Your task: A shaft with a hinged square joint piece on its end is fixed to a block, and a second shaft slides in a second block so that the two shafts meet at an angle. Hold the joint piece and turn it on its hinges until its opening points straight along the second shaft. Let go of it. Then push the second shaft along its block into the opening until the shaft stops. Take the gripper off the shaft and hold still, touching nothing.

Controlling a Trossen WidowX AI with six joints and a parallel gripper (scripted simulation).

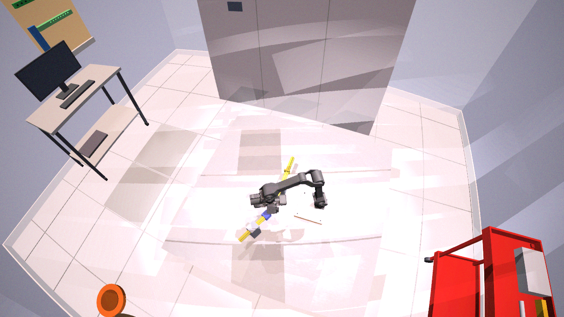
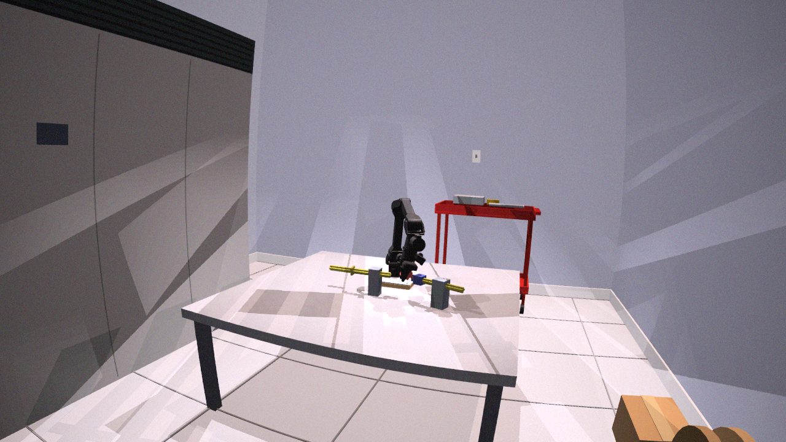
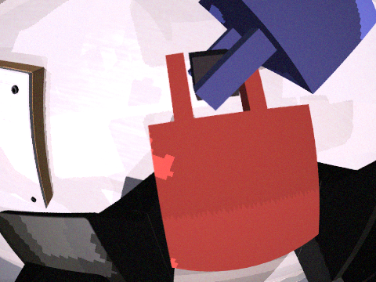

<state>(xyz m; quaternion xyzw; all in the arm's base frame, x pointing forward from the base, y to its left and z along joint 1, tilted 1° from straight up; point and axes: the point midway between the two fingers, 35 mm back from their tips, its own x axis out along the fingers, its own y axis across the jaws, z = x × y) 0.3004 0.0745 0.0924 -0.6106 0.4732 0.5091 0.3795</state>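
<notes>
Now: the red square joint piece 10 mm behind my gripper tip, 20 mm to the left of it and 30 mm above it.
</notes>
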